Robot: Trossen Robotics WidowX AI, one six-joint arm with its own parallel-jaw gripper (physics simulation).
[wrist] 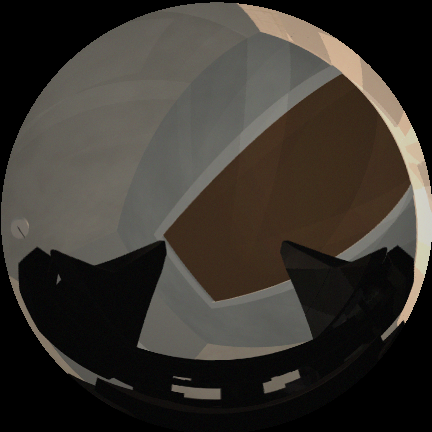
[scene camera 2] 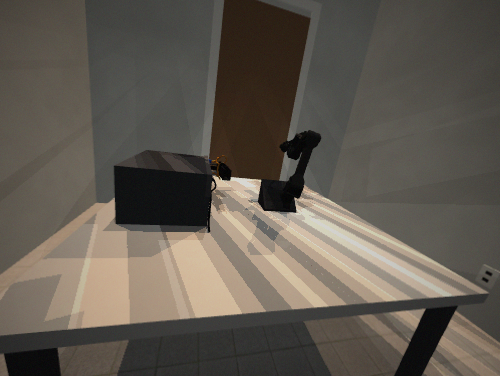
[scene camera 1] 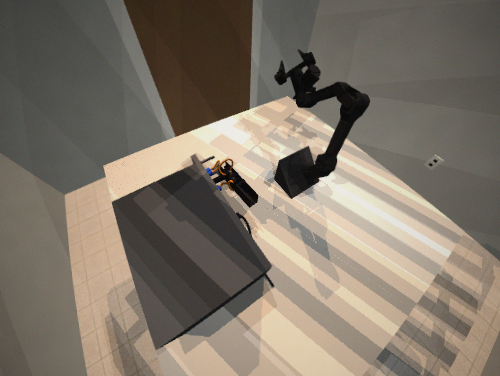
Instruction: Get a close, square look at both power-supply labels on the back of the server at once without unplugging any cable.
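Where they show: gripper, between the fingertips: [wrist: 224,247] [scene camera 2: 292,137] [scene camera 1: 289,55]; arm's base, origin of its link: [scene camera 2: 286,197] [scene camera 1: 308,170].
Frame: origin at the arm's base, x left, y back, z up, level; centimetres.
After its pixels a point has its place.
The server [scene camera 1: 185,240] @(y -60.3, x -2.5, z 14.8 cm) [scene camera 2: 162,197] @(y -63.3, x 16.3, z 4.7 cm) is a large dark box on the table's left side. Its back faces the arm's base, and orange cables [scene camera 1: 231,163] @(y -32.6, x -16.0, z 15.3 cm) and blue plugs [scene camera 1: 209,171] @(y -40.8, x -19.1, z 14.2 cm) show there. A black cable [scene camera 1: 246,223] @(y -41.5, x 2.3, z 6.0 cm) [scene camera 2: 215,185] @(y -41.3, x 2.5, z 6.1 cm) curves out farther along the back. The power-supply labels cannot be made out in any view. My gripper [scene camera 1: 291,56] @(y 21.9, x -39.7, z 32.7 cm) [wrist: 224,247] @(y 21.9, x -39.7, z 32.7 cm) is open and empty, high above the table's far end and well apart from the server. The wrist view faces the door and walls; the server does not show there.
The table [scene camera 1: 360,240] @(y -7.1, x 36.3, z -6.3 cm) [scene camera 2: 240,322] @(y -45.9, x 59.4, z -8.7 cm) carries the server and my arm's dark base [scene camera 1: 296,172] @(y -6.5, x -2.6, z 1.6 cm) [scene camera 2: 276,196] @(y -5.8, x -1.1, z 0.3 cm). A black bundle [scene camera 1: 245,189] @(y -33.6, x -7.4, z 8.7 cm) [scene camera 2: 225,172] @(y -33.2, x -12.0, z 9.4 cm) sticks out from the server's back toward the base. A brown door [scene camera 1: 200,55] [scene camera 2: 260,85] [wrist: 280,185] stands beyond the table.
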